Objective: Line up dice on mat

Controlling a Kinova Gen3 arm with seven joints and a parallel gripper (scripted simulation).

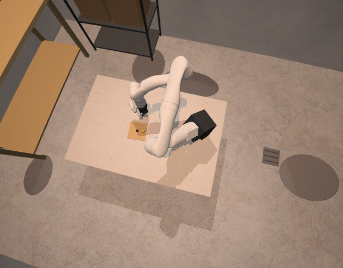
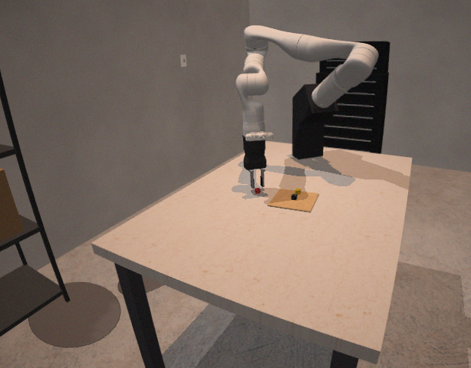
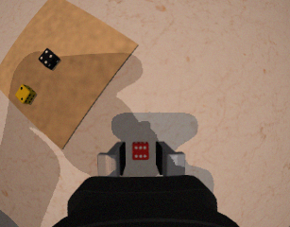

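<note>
The red die is 3 cm below my hand. Also, from my hand: tan mat: 5 cm behind, 13 cm to the left, 4 cm below; then black die: 5 cm behind, 13 cm to the left, 3 cm below; then yellow die: 9 cm behind, 11 cm to the left, 3 cm below.
</note>
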